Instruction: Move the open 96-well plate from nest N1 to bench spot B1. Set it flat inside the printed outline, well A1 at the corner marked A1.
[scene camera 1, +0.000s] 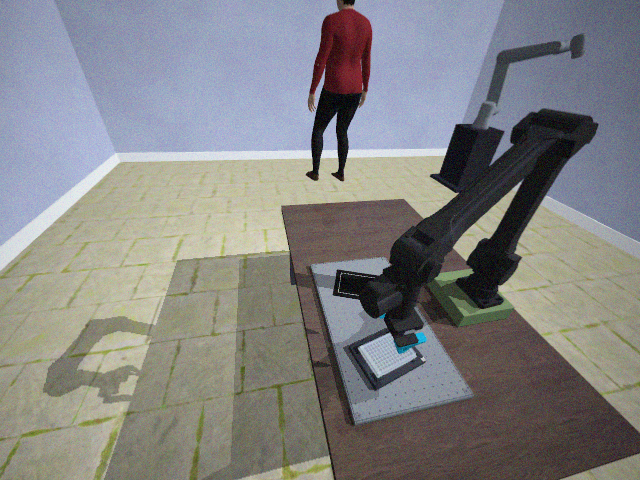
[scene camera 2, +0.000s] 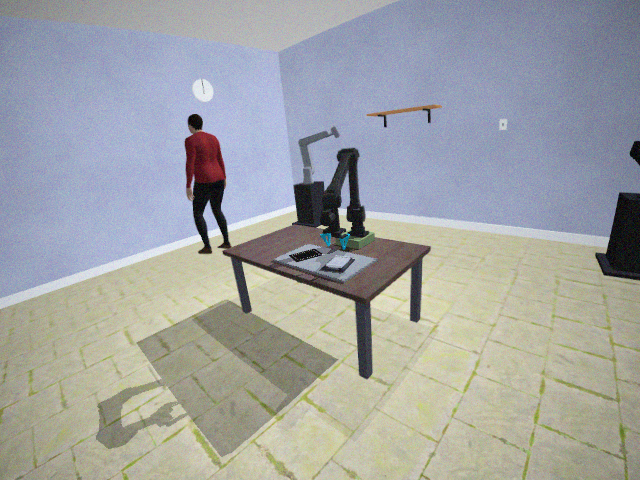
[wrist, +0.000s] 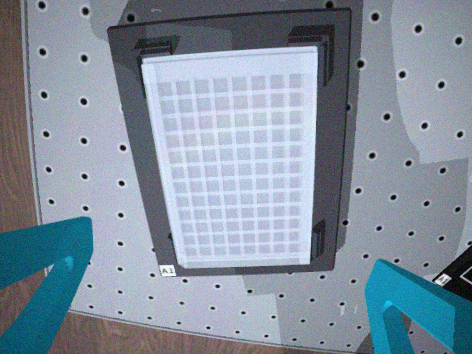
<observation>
My gripper (scene camera 1: 391, 334) is open and holds nothing. Also in view: a well plate (scene camera 1: 381, 355). Further things: a black mat (scene camera 1: 352, 284).
The well plate is seen too in the wrist view (wrist: 234, 131). My gripper shows as well in the wrist view (wrist: 232, 256).
</observation>
